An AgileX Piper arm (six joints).
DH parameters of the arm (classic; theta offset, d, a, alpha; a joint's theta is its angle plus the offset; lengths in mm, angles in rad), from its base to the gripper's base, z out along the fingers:
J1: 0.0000 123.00 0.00 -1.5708
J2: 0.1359 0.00 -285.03 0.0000
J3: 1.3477 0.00 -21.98 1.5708
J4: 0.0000 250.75 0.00 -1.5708
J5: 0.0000 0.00 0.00 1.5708
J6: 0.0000 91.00 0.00 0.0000
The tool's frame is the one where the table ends.
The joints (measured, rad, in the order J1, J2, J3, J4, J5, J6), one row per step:
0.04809 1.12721 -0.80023 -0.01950 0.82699 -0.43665
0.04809 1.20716 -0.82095 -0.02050 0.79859 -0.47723
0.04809 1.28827 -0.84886 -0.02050 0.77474 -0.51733
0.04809 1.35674 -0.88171 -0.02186 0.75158 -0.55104
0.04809 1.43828 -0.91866 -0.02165 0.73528 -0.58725
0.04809 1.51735 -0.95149 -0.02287 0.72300 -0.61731
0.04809 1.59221 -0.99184 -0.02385 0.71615 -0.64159
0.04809 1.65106 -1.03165 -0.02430 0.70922 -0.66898
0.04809 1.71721 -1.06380 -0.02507 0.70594 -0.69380
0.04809 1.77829 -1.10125 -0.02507 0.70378 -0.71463
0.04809 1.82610 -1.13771 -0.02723 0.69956 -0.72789
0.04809 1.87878 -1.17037 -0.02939 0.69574 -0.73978
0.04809 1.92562 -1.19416 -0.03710 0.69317 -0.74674
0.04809 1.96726 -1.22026 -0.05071 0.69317 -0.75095
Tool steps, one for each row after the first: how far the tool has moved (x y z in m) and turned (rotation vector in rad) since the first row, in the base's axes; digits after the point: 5 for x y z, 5 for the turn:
0.01678 0.00078 -0.00995 -0.02135 0.03043 0.03664
0.03391 0.00163 -0.01984 -0.04039 0.05944 0.07308
0.04976 0.00234 -0.02674 -0.05686 0.07160 0.10432
0.06705 0.00321 -0.03756 -0.07230 0.09957 0.13790
0.08249 0.00390 -0.05055 -0.08534 0.13325 0.16706
0.09785 0.00459 -0.06195 -0.09518 0.16067 0.19092
0.11125 0.00522 -0.06977 -0.10605 0.17247 0.21689
0.12304 0.00575 -0.08294 -0.11460 0.20289 0.24178
0.13491 0.00632 -0.09410 -0.12098 0.22405 0.26234
0.14561 0.00672 -0.10167 -0.12728 0.23106 0.27617
0.15538 0.00707 -0.11250 -0.13212 0.24714 0.28939
0.16251 0.00697 -0.12391 -0.13941 0.26782 0.30109
0.16944 0.00651 -0.13331 -0.15122 0.28390 0.31287

